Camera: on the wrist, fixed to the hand. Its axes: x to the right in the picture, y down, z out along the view.
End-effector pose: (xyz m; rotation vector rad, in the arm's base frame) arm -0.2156 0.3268 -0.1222 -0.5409 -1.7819 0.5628
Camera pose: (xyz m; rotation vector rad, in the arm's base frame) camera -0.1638 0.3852 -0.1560 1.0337 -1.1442 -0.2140
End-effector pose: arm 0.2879 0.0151 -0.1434 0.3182 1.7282 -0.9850
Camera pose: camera 0.3022 0.0949 -0.1693 0.6818 -1.6824 2.3638
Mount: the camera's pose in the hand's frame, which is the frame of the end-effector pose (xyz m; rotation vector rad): -0.0025 0.0706 -0.0474 0.5195 0.3599 -1.5742
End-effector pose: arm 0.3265 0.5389 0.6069 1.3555 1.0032 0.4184
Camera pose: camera 0.3081 0.5815 0.6782 0.5345 2.2068 -0.8669
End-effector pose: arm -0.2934 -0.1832 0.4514 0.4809 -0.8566 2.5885
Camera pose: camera -0.3321 -0.2070 0.3795 0.4789 0.3431 1.2478
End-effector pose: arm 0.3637 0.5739 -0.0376 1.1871 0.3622 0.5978
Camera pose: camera 0.3180 0.6256 0.0122 0.8979 1.6047 -0.7247
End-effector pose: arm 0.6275 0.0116 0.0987 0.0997 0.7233 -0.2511
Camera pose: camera 0.6137 0.0886 0.0652 0.0466 0.9511 -1.9669
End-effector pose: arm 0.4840 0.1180 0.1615 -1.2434 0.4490 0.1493
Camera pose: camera 0.4453 0.0969 0.0887 -0.8048 -0.2766 -1.4470
